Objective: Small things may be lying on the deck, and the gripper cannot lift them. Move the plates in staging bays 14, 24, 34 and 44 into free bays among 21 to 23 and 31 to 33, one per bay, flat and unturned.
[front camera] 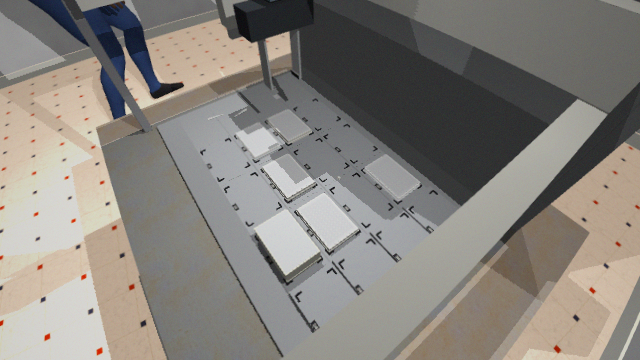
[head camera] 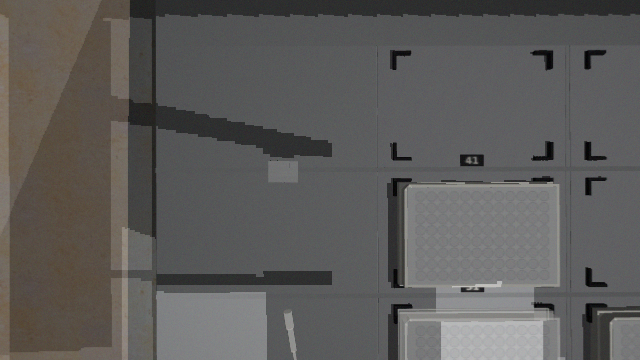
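Pixels of known places: gripper, between the fingertips: (front camera: 283, 81); robot's base, origin of its link: (front camera: 201, 152).
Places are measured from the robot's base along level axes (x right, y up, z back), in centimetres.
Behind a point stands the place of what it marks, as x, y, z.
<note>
My gripper (front camera: 285, 83) @[-25.7, 16.0, -6.4] is at the far end in the front view, jaws apart with nothing visible between them; it does not show in the head view. Pale flat plates lie unturned in bay 31 (front camera: 290, 126) @[-25.6, 1.4, -7.8] (head camera: 482, 235) @[-25.7, 1.4, -6.4], bay 21 (front camera: 256, 141) @[-14.3, 1.4, -7.3] (head camera: 492, 341) @[-17.3, 1.4, -7.2], bay 22 (front camera: 286, 172) @[-15.0, 1.4, -22.2] (head camera: 626, 341) @[-17.2, 1.4, -17.9] and bay 23 (front camera: 327, 221) @[-14.7, 1.4, -39.9]. In the front view another flat plate (front camera: 391, 176) @[-35.8, 1.4, -39.5] is in bay 43, and a taller pale block (front camera: 287, 242) @[-4.2, 4.2, -39.9] is in bay 13. Bays 14, 24, 34 and 44 show no plates. Bays 32 and 33 hold no plate.
A small white block (head camera: 283, 171) @[-30.9, 0.1, 9.6] lies left of the bays, and a thin pale tip-like piece (head camera: 291, 330) @[-17.7, 0.5, 8.9] lies below it. Two thin pale pieces (front camera: 216, 118) @[-9.4, 0.3, 11.9] (front camera: 241, 112) @[-17.2, 0.4, 8.8] lie near the far left deck edge. A beam (front camera: 450, 235) @[-6.5, 40.0, -61.5] crosses the near right. A person's legs (front camera: 112, 65) stand outside the deck.
</note>
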